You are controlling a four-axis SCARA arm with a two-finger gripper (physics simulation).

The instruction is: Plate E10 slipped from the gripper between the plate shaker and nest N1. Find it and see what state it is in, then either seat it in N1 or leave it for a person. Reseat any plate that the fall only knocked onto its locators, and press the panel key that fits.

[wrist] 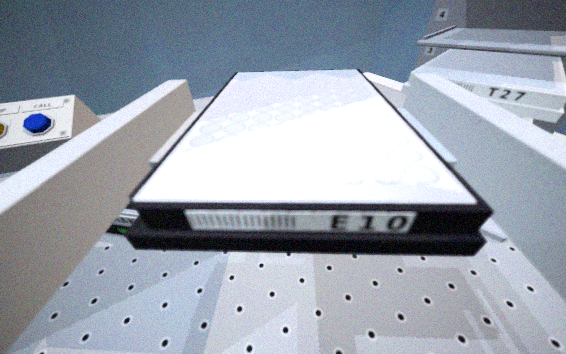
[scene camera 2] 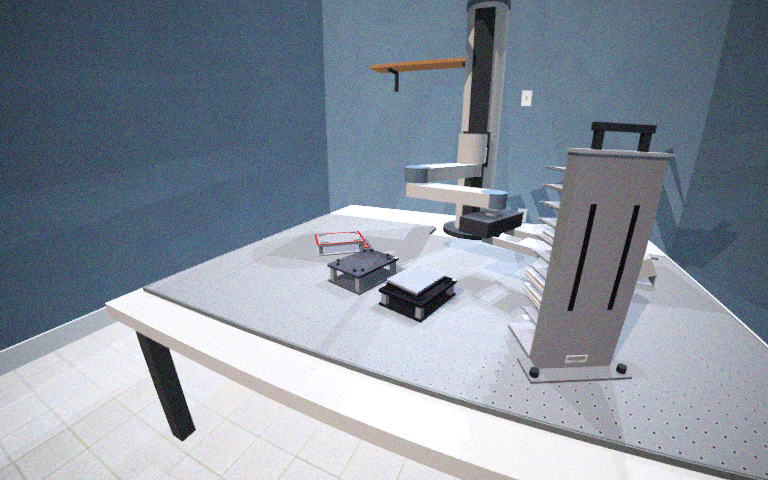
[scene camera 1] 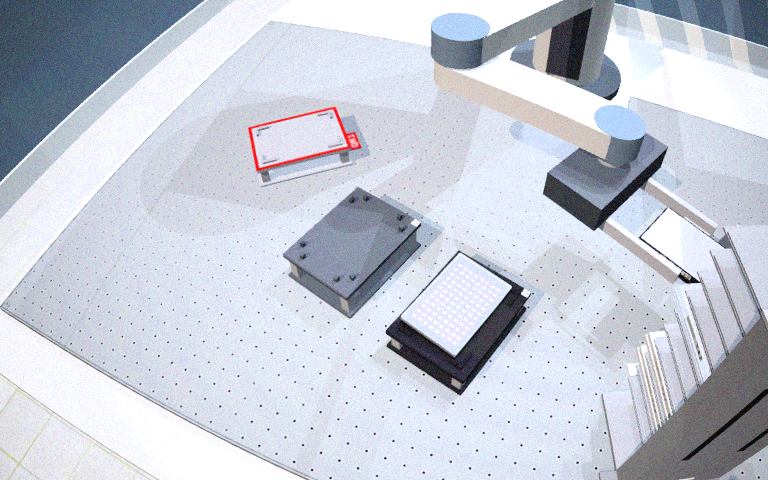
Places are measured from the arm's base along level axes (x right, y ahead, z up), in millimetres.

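Where they show: gripper, fingertip midpoint: (wrist: 296,98) (scene camera 2: 548,248) (scene camera 1: 696,253); arm's base at its link origin: (scene camera 1: 564,73).
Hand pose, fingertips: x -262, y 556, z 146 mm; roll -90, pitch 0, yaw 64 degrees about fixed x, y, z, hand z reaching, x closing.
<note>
Things, the pixels of their top centre, and the offset from my fingertips. "*": a spot on its surface instead.
- plate E10 at its top centre: (wrist: 296,104) (scene camera 1: 690,247) (scene camera 2: 543,246) dx +10, dy -5, dz +1 mm
- dark grey platform at its top centre: (scene camera 1: 351,233) (scene camera 2: 363,257) dx +460, dy +83, dz -70 mm
- white well plate at its top centre: (scene camera 1: 458,299) (scene camera 2: 417,275) dx +287, dy +134, dz -68 mm
- black platform at its top centre: (scene camera 1: 461,309) (scene camera 2: 419,282) dx +281, dy +135, dz -85 mm
- plate T27 at its top centre: (wrist: 490,64) dx -14, dy +178, dz -7 mm
- panel at a spot on its surface: (wrist: 60,110) * dx -274, dy -210, dz -61 mm
- blue CALL key at its top centre: (wrist: 32,116) dx -258, dy -232, dz -58 mm
My gripper (scene camera 1: 702,254) (wrist: 296,98) is shut on plate E10 (scene camera 1: 676,234) (wrist: 310,160), a black-edged plate with a whitish top and faint well rings. It is held upright above the perforated deck, its E10 label facing the wrist camera. In scene camera 2 the fingertips are hidden behind the rack's shelves. A dark grey platform (scene camera 1: 351,249) (scene camera 2: 362,264) with small black pegs bears no plate. A white well plate (scene camera 1: 455,302) (scene camera 2: 416,279) sits on a black platform (scene camera 1: 424,348) (scene camera 2: 404,302); whether it is fully seated is unclear. I cannot read which platform is N1.
A red-bordered stand (scene camera 1: 300,138) (scene camera 2: 338,238) is at the back left. A tall grey rack (scene camera 1: 707,407) (scene camera 2: 606,237) stands at the right, close to the fingertips; plate T27 (wrist: 540,95) shows right of them. A panel (wrist: 60,110) with a blue CALL key (wrist: 37,123) is at the left.
</note>
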